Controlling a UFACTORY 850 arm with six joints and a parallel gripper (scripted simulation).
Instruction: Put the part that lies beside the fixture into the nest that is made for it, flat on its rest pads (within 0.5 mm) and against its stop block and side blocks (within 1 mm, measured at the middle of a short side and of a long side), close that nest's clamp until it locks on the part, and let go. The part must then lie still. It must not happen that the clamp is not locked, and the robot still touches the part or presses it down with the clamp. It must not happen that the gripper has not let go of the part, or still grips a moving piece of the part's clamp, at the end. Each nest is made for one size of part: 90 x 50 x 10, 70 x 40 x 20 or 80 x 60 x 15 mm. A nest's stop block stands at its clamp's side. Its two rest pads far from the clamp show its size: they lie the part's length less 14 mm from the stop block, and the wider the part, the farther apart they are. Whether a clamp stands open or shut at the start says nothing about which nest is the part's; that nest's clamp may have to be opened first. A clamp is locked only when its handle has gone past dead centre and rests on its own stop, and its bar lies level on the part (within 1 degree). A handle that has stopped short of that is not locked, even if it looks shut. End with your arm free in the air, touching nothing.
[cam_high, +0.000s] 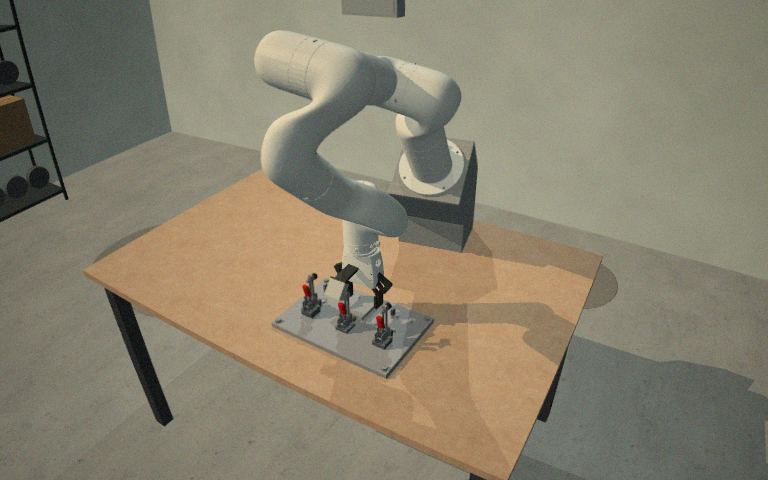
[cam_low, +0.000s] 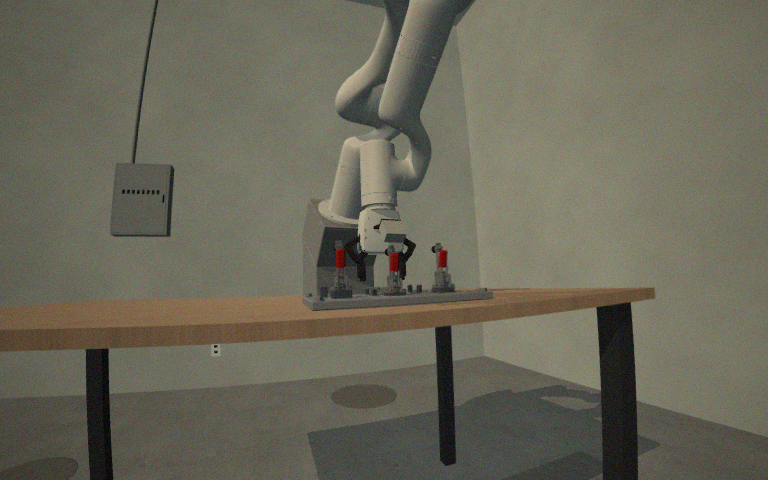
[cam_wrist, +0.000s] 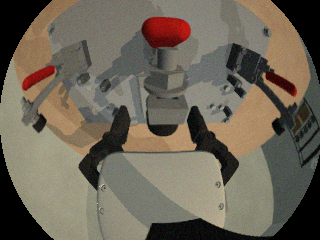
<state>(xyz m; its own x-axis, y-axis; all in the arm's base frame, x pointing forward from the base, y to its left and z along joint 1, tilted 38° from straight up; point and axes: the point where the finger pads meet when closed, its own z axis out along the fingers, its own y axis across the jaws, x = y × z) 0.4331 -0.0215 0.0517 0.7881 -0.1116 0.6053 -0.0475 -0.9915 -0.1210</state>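
My hand is 3 cm above the flat grey part. Round my hand: grey fixture plate 5 cm ahead, 5 cm below.
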